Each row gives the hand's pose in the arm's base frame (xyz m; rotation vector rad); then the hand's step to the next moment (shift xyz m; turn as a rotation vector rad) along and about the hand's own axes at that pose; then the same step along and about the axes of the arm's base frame.
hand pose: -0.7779 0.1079 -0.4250 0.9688 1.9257 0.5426
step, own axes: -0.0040 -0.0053 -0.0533 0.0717 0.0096 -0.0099
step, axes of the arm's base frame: -0.0468 -0.0060 0.0257 -0.0262 0.0632 -0.0255
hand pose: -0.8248 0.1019 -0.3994 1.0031 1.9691 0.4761
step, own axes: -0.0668 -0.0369 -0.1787 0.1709 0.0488 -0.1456
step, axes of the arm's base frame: -0.1438 -0.0679 0.1117 -0.1509 0.1715 0.0247
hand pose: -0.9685 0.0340 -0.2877 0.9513 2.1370 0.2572
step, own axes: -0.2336 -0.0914 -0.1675 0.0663 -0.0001 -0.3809
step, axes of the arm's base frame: -0.0710 -0.2087 0.2059 -0.3023 0.0913 0.2230
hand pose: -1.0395 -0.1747 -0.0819 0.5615 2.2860 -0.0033
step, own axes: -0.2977 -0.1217 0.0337 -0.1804 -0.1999 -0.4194
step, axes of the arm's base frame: 0.1561 -0.2330 0.1610 -0.2578 -0.1797 0.3868
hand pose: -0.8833 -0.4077 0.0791 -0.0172 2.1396 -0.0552
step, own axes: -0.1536 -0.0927 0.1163 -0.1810 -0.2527 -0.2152
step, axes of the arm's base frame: 0.1799 -0.0912 0.0710 -0.0860 -0.2392 0.2799
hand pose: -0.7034 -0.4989 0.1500 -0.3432 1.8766 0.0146
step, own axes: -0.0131 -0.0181 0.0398 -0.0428 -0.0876 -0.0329
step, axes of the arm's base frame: 0.0450 -0.0072 0.0019 0.0031 -0.0800 0.0647
